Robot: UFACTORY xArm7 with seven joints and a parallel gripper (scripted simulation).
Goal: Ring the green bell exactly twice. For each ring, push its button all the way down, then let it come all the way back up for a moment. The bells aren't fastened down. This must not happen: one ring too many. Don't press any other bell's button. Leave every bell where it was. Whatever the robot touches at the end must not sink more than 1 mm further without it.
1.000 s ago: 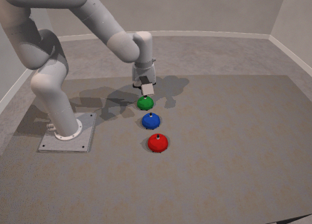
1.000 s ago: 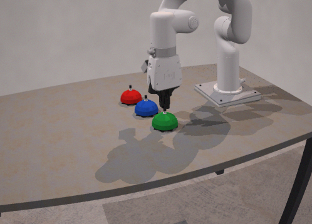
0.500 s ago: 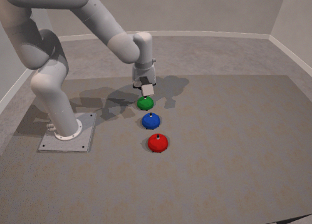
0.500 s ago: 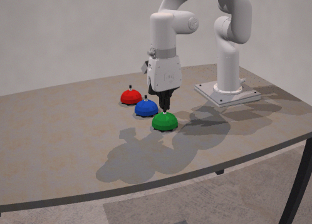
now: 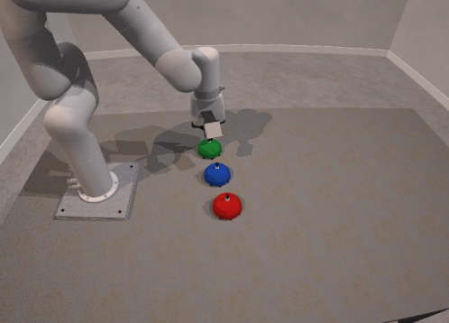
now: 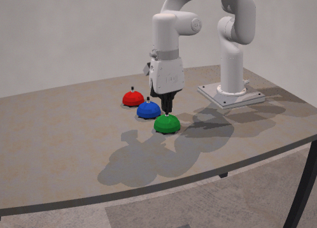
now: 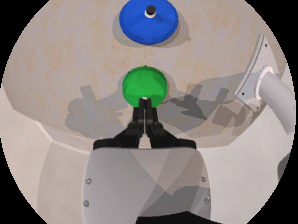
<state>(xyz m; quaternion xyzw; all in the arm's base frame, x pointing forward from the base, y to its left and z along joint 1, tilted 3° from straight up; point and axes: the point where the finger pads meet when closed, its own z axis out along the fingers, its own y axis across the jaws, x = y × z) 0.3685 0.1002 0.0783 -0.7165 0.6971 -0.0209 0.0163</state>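
My gripper is now 40 mm above the green bell. Round my hand: red bell: 240 mm to the right, 40 mm below; then blue bell: 120 mm to the right, 40 mm below.
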